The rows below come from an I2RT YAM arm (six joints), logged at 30 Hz.
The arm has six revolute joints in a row. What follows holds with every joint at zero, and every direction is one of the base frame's.
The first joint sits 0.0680 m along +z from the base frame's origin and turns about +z.
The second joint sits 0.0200 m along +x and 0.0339 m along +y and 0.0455 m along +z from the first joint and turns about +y.
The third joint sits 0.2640 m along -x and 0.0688 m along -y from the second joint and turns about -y.
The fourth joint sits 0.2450 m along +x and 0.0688 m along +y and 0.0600 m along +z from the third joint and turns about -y.
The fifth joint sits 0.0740 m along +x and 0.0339 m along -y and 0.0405 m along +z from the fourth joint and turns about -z.
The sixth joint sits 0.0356 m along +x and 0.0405 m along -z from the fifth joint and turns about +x.
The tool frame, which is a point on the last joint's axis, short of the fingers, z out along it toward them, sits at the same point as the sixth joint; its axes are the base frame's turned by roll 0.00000, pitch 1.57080 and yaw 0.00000 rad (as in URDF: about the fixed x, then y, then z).
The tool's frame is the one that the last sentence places.
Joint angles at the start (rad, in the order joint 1, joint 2, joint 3, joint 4, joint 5, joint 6): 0.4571 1.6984 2.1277 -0.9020 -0.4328 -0.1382
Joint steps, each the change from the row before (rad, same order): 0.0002 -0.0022 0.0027 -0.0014 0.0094 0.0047; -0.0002 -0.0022 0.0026 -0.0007 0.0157 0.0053; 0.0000 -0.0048 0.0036 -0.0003 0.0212 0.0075; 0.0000 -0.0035 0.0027 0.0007 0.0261 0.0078; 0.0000 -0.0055 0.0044 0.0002 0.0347 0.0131; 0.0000 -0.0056 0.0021 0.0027 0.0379 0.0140; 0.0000 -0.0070 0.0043 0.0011 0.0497 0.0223; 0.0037 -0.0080 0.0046 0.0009 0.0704 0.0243; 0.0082 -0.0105 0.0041 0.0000 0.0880 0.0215; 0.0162 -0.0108 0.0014 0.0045 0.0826 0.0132; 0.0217 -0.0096 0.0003 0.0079 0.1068 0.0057; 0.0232 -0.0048 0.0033 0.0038 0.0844 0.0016; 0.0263 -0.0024 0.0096 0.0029 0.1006 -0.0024
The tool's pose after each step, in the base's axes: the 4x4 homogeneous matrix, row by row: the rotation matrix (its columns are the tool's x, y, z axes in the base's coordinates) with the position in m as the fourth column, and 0 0 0 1 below. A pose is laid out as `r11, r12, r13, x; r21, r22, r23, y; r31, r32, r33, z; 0, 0, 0, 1`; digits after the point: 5 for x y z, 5 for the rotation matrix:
-0.30476, -0.77884, 0.54821, 0.30309; -0.28522, 0.62380, 0.72768, 0.16545; -0.90872, 0.06541, -0.41225, 0.48479; 0, 0, 0, 1
-0.30671, -0.76869, 0.56129, 0.30251; -0.28165, 0.63660, 0.71793, 0.16452; -0.90918, 0.06211, -0.41175, 0.48609; 0, 0, 0, 1
-0.30731, -0.75482, 0.57948, 0.30107; -0.27543, 0.65344, 0.70509, 0.16303; -0.91088, 0.05707, -0.40871, 0.48854; 0, 0, 0, 1
-0.30928, -0.73746, 0.60042, 0.30029; -0.26960, 0.67346, 0.68830, 0.16169; -0.91195, 0.05101, -0.40711, 0.49036; 0, 0, 0, 1
-0.31277, -0.71263, 0.62796, 0.29883; -0.25903, 0.70007, 0.66544, 0.15967; -0.91383, 0.04547, -0.40355, 0.49324; 0, 0, 0, 1
-0.31627, -0.68437, 0.65697, 0.29770; -0.24713, 0.72804, 0.63944, 0.15768; -0.91592, 0.03988, -0.39938, 0.49572; 0, 0, 0, 1
-0.32338, -0.64420, 0.69313, 0.29599; -0.22777, 0.76394, 0.60375, 0.15494; -0.91845, 0.03736, -0.39377, 0.49909; 0, 0, 0, 1
-0.32901, -0.58926, 0.73792, 0.29367; -0.20648, 0.80741, 0.55269, 0.15243; -0.92148, 0.02948, -0.38732, 0.50280; 0, 0, 0, 1
-0.32921, -0.52218, 0.78674, 0.29000; -0.18659, 0.85272, 0.48790, 0.15012; -0.92564, 0.01382, -0.37816, 0.50707; 0, 0, 0, 1
-0.31977, -0.46544, 0.82530, 0.28521; -0.17368, 0.88507, 0.43185, 0.15026; -0.93144, -0.00525, -0.36385, 0.51117; 0, 0, 0, 1
-0.30403, -0.39243, 0.86808, 0.28043; -0.16746, 0.91904, 0.35682, 0.15126; -0.93783, -0.03689, -0.34513, 0.51503; 0, 0, 0, 1
-0.29087, -0.33858, 0.89485, 0.27603; -0.16728, 0.93888, 0.30086, 0.15381; -0.94203, -0.06218, -0.32972, 0.51793; 0, 0, 0, 1
-0.27351, -0.27175, 0.92268, 0.27113; -0.16966, 0.95785, 0.23181, 0.15645; -0.94679, -0.09314, -0.30808, 0.52191; 0, 0, 0, 1

